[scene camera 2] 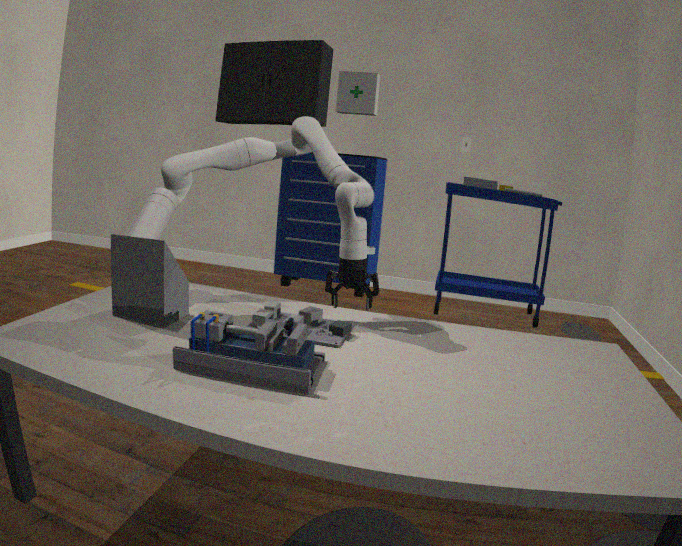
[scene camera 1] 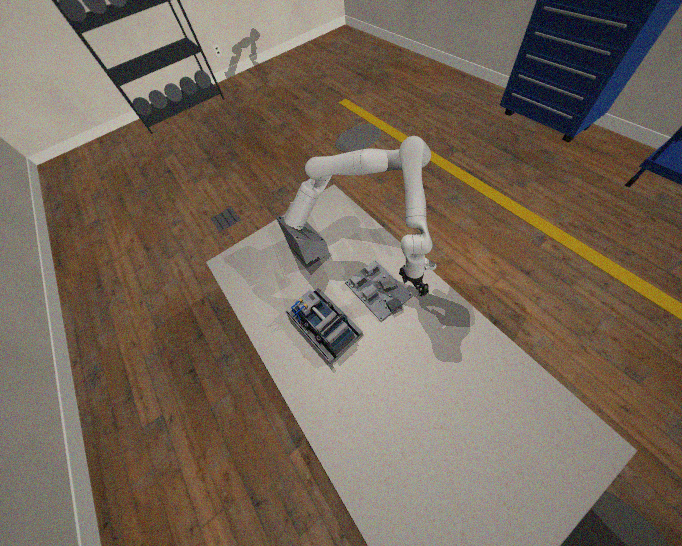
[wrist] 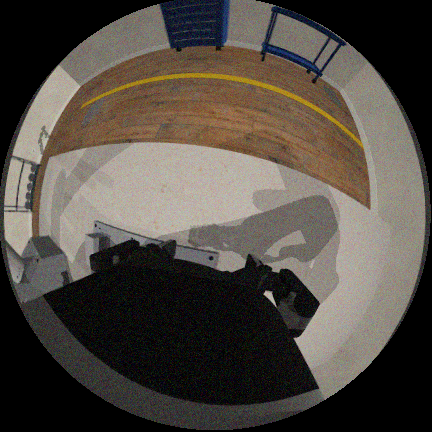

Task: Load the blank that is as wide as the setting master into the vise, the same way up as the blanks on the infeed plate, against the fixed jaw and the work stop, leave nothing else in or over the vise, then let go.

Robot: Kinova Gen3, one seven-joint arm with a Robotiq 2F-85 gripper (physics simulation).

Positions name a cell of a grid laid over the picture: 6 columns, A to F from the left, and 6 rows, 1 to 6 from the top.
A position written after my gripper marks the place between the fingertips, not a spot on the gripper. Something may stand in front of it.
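There is nothing in my gripper (scene camera 2: D4), which is open and which I can also find in the wrist view (wrist: C4). A grey infeed plate (scene camera 1: D4) is here too, and the wrist view (wrist: B4) shows that plate as well.
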